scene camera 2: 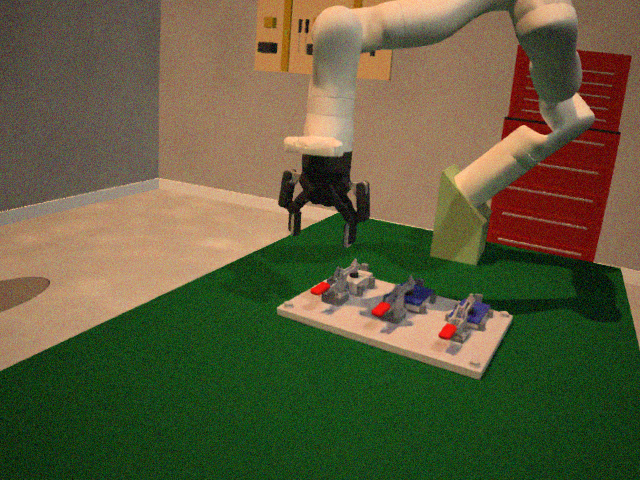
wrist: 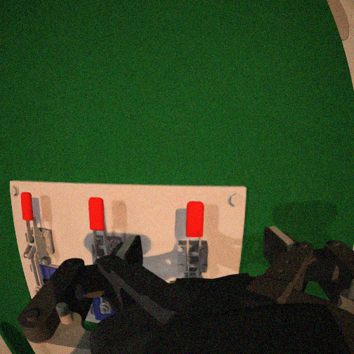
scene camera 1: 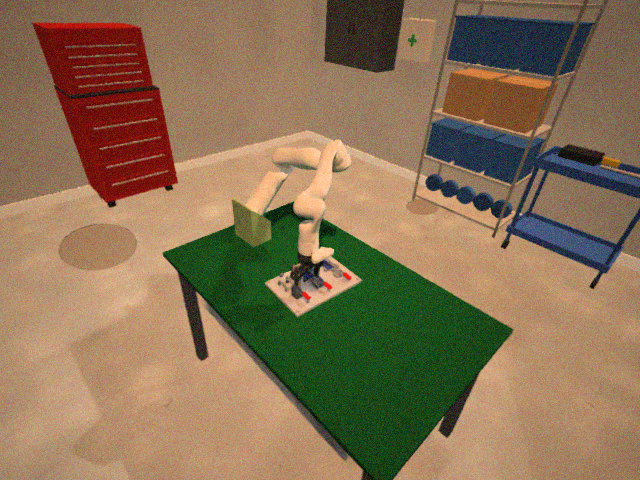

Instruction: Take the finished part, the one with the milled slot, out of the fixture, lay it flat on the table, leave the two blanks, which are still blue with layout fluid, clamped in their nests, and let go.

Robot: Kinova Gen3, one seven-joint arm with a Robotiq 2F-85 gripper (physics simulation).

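Seen in the pictures: gripper, fingertip midpoint: [scene camera 2: 320,240] [scene camera 1: 307,280]; arm's base at its link origin: [scene camera 2: 466,191] [scene camera 1: 254,211].
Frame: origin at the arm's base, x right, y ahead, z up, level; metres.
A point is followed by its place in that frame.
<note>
The finished part [scene camera 2: 361,282] @[x 0.074, y 0.409, z -0.123 m], pale metal, sits in the left nest of the fixture in scene camera 2, under its toggle clamp. Its slot cannot be made out; the gripper hides it in the wrist view. The clamp's red handle [scene camera 2: 320,288] @[x 0.091, y 0.538, z -0.097 m] [wrist: 195,219] lies low. The two blue blanks [scene camera 2: 419,295] @[x -0.035, y 0.399, z -0.123 m] [scene camera 2: 478,312] @[x -0.141, y 0.393, z -0.128 m] sit under the other two clamps, with red handles [scene camera 2: 381,308] @[x -0.017, y 0.535, z -0.103 m] [scene camera 2: 447,331] @[x -0.126, y 0.540, z -0.107 m]. The pale fixture plate [scene camera 1: 299,310] @[x 0.143, y 0.548, z -0.137 m] [scene camera 2: 351,326] [wrist: 150,200] lies on the green table [scene camera 1: 387,335] @[x -0.051, y 0.832, z -0.159 m] [scene camera 2: 206,387] @[x 0.110, y 0.796, z -0.159 m] [wrist: 150,90]. My gripper [scene camera 2: 321,236] @[x 0.099, y 0.535, z -0.018 m] [wrist: 203,245] is open and empty, pointing down above the left nest area.
The arm's yellow-green wedge base [scene camera 1: 251,222] @[x 0.050, y 0.056, z -0.018 m] [scene camera 2: 457,227] @[x -0.003, y 0.056, z -0.076 m] stands at the table's back. A red tool cabinet [scene camera 1: 118,118] [scene camera 2: 553,201] stands beyond the table. A blue cart [scene camera 1: 563,242] stands off to the right in scene camera 1. Screw heads sit at the plate's corners.
</note>
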